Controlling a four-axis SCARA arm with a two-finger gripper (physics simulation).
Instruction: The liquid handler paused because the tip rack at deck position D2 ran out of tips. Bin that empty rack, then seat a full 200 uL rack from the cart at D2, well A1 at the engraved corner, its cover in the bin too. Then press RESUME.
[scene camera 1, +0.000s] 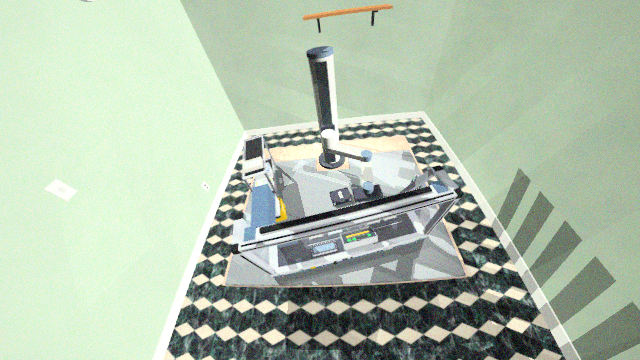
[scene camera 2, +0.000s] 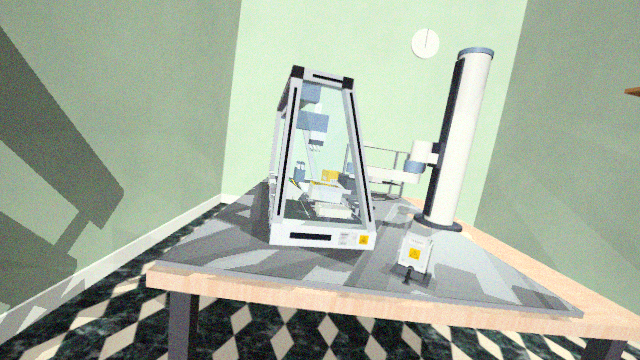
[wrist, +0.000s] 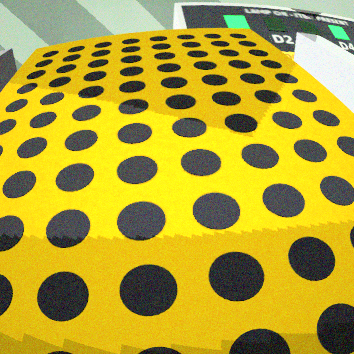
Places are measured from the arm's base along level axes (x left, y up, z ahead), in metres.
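Pixels of known places: gripper, fingertip midpoint: (scene camera 2: 313, 184) (wrist: 151, 54); arm's base, link origin: (scene camera 1: 331, 159) (scene camera 2: 436, 223).
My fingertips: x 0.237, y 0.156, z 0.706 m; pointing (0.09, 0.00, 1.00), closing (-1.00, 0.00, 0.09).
Note:
For each thing: its top centre in the pictures, then the offset to it from my fingertips.
- Pale labware, top centre: (scene camera 2: 333, 206) dx +0.109, dy -0.053, dz -0.087 m
- white stickered box, top centre: (scene camera 2: 421, 231) dx +0.390, dy -0.015, dz -0.298 m
A yellow tip rack with empty dark holes (wrist: 137, 170) (scene camera 2: 324, 192) fills most of the wrist view. In scene camera 2 it shows through the enclosure's side, raised above the deck and about level. My gripper (wrist: 151, 54) is shut on this rack; parts of its fingers show at the left and right edges of the wrist view. In scene camera 1 the enclosure's top bar hides the gripper. The status panel (scene camera 1: 359, 238) (wrist: 210, 20) has green lamps at both ends of its row; the lamp above D2 is dark. I cannot make out a full rack or the RESUME button.
The liquid handler's framed enclosure (scene camera 1: 345, 220) (scene camera 2: 322, 239) surrounds the deck. Pale labware (scene camera 2: 334, 209) sits low, nearer scene camera 2. The arm's column (scene camera 1: 325, 95) (scene camera 2: 462, 140) stands behind. A yellow object (scene camera 1: 283, 210) (scene camera 2: 330, 175) lies toward the far side. A white stickered box (scene camera 2: 415, 254) stands on the table.

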